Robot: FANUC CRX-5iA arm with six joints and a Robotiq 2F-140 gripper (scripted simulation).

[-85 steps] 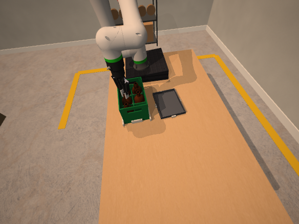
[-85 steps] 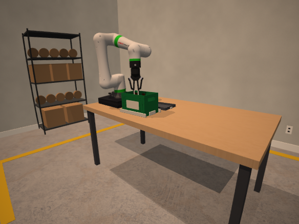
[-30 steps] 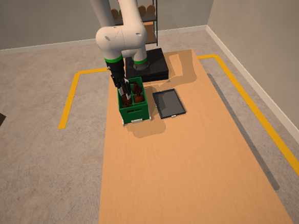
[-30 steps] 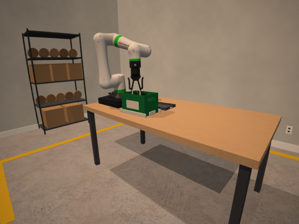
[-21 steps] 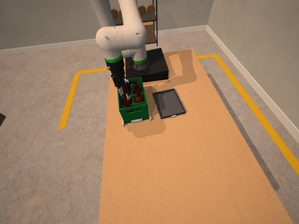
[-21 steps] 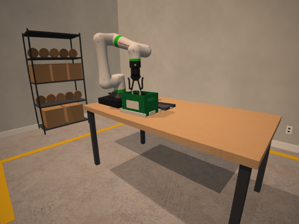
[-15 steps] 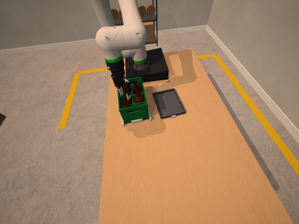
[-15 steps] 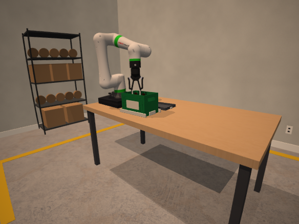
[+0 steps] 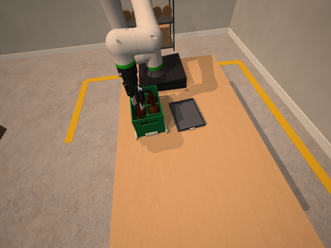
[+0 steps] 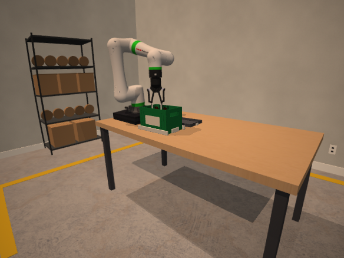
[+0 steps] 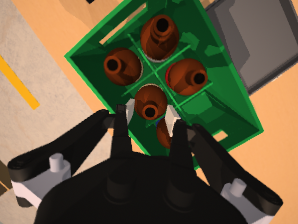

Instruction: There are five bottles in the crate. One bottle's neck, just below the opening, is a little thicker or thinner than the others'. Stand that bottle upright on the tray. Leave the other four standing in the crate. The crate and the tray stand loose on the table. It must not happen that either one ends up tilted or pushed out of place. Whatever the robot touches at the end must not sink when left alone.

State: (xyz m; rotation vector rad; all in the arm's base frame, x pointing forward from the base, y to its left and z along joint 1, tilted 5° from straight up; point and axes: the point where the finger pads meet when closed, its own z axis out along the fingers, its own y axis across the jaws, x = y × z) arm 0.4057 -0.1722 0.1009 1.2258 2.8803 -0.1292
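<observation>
The green crate lies 4 cm to the left of my hand and 9 cm below it. From my hand the other things lie so: dark grey tray (3 cm ahead, 31 cm to the left, 16 cm below); glass bottle (9 cm behind, 9 cm to the left, 9 cm below).
</observation>
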